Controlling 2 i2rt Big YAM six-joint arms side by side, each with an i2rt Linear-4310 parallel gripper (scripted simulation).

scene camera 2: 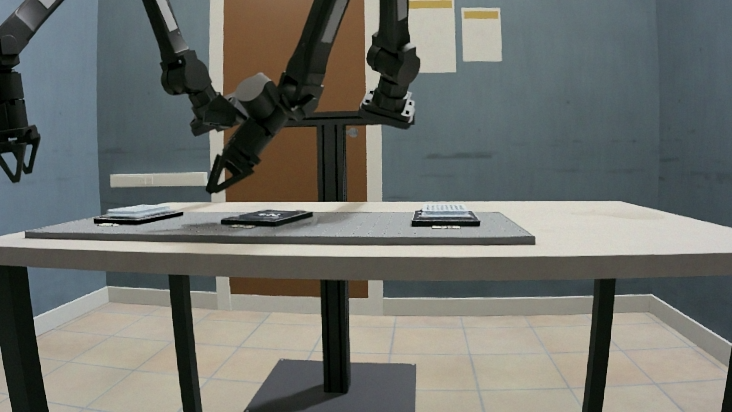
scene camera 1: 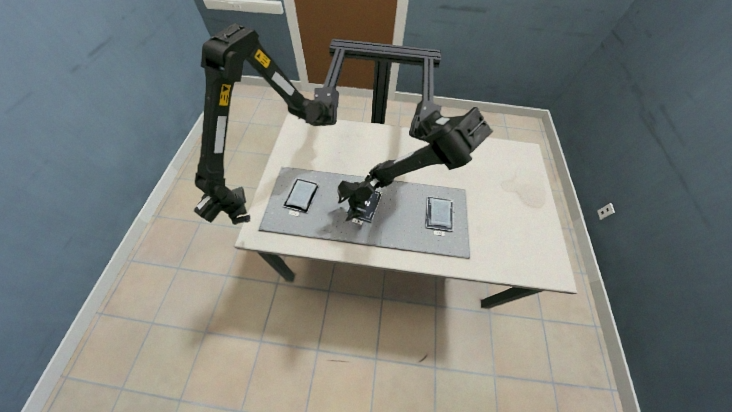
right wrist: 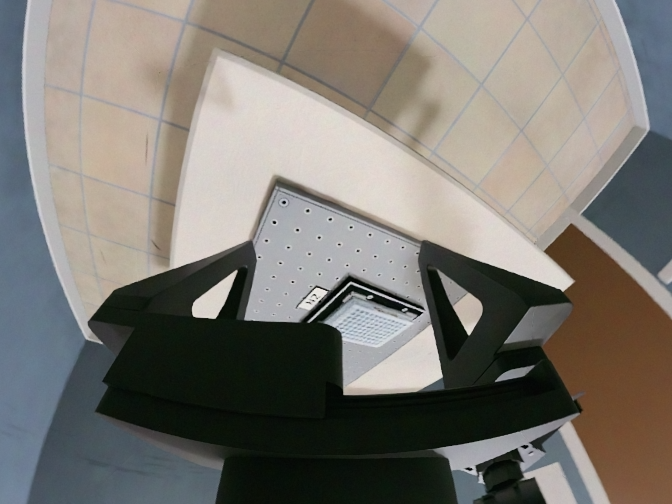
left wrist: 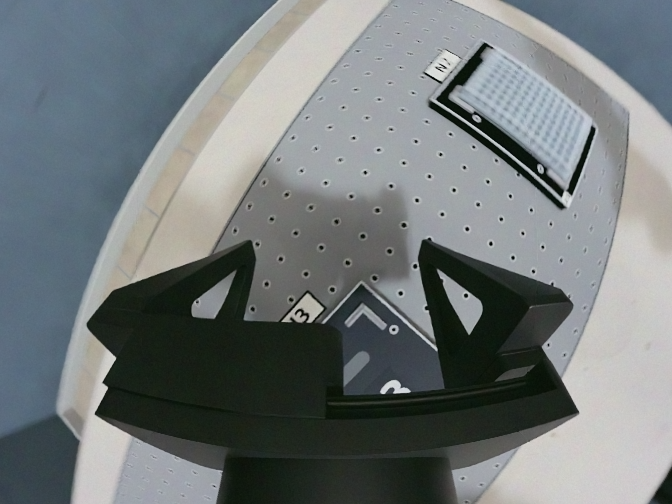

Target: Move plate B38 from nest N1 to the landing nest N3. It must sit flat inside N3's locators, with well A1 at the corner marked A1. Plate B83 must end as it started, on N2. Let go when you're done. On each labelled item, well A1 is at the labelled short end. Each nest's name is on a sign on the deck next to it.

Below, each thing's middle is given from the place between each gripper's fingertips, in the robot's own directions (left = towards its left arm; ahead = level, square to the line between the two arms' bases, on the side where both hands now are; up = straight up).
Labels:
I see the nest N3 (left wrist: 411, 356) 9 cm behind my left hand (scene camera 2: 211, 192), 8 cm to the left of it and 6 cm below it. Round my left hand: nest N2 (left wrist: 471, 69) (22 cm to the right, 8 cm behind, 6 cm below).
I see the nest N2 17 cm to the left of my right hand, 17 cm behind it and 10 cm below it. The rest, counted from my right hand: nest N3: 46 cm to the left, 18 cm behind, 10 cm below.

